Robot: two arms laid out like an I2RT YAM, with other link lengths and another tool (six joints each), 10 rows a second.
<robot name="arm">
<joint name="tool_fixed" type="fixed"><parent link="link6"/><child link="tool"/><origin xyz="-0.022 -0.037 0.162" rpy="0 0.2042 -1.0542"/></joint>
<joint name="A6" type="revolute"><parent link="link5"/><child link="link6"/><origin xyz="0.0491 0 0.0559" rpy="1.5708 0 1.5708"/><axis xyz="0 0 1"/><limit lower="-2.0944" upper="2.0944"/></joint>
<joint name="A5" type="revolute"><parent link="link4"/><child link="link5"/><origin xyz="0.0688 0.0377 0.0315" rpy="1.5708 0 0"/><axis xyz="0 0 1"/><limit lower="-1.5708" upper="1.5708"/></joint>
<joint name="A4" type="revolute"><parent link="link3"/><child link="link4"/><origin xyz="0.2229 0.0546 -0.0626"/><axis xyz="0 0 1"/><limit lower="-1.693" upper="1.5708"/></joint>
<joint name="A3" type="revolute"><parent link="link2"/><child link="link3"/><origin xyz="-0.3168 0 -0.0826" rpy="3.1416 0 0"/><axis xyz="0 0 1"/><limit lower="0" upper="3.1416"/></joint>
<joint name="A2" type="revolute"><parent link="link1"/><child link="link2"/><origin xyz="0.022 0.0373 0.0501" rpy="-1.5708 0 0"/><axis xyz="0 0 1"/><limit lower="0" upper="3.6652"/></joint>
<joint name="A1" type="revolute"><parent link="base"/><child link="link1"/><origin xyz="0 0 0.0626"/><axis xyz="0 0 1"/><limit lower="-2.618" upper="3.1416"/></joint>
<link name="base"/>
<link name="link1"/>
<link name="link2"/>
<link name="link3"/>
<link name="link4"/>
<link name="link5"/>
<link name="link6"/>
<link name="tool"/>
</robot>
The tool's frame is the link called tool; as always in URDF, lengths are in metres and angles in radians.
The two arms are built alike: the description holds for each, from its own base.
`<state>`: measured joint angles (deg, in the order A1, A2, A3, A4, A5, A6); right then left.
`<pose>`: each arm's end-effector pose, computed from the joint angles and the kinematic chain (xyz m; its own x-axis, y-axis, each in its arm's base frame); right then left.
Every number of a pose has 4 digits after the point.
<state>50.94 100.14 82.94 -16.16 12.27 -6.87 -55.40 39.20 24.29 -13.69 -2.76 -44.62</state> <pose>0.3725 0.4060 0.2697 0.4200 -0.0008 0.9075 0.4628 -0.8600 -0.2149 0.1707 -0.1813 0.1690 0.3506 -0.0790 0.9332 -0.7005 -0.6835 0.2053</pose>
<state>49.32 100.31 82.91 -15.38 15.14 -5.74 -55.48 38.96 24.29 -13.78 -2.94 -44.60</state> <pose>0.3933 0.3891 0.2724 0.4019 -0.0378 0.9149 0.3958 -0.8938 -0.2107 0.1707 -0.1807 0.1697 0.3480 -0.0776 0.9343 -0.7002 -0.6841 0.2040</pose>
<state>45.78 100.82 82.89 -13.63 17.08 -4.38 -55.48 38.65 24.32 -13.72 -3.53 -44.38</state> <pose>0.4254 0.3618 0.2763 0.3785 -0.0975 0.9205 0.3063 -0.9252 -0.2240 0.1721 -0.1791 0.1718 0.3385 -0.0743 0.9380 -0.6974 -0.6890 0.1972</pose>
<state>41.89 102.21 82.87 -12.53 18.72 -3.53 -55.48 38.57 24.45 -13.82 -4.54 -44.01</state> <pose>0.4573 0.3309 0.2688 0.3657 -0.1321 0.9213 0.2130 -0.9517 -0.2210 0.1747 -0.1765 0.1734 0.3279 -0.0764 0.9416 -0.6910 -0.6990 0.1839</pose>
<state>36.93 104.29 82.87 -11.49 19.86 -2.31 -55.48 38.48 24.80 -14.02 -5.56 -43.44</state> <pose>0.4928 0.2905 0.2546 0.3599 -0.1715 0.9171 0.1005 -0.9701 -0.2209 0.1773 -0.1740 0.1767 0.3137 -0.0794 0.9462 -0.6860 -0.7079 0.1681</pose>
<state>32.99 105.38 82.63 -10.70 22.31 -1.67 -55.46 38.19 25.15 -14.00 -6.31 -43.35</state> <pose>0.5181 0.2493 0.2470 0.3360 -0.1960 0.9213 -0.0062 -0.9786 -0.2059 0.1795 -0.1723 0.1812 0.3027 -0.0710 0.9504 -0.6801 -0.7147 0.1632</pose>
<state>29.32 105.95 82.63 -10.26 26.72 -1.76 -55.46 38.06 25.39 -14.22 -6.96 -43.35</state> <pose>0.5389 0.2012 0.2462 0.2920 -0.1999 0.9353 -0.1272 -0.9773 -0.1691 0.1809 -0.1703 0.1831 0.2979 -0.0687 0.9521 -0.6738 -0.7217 0.1588</pose>
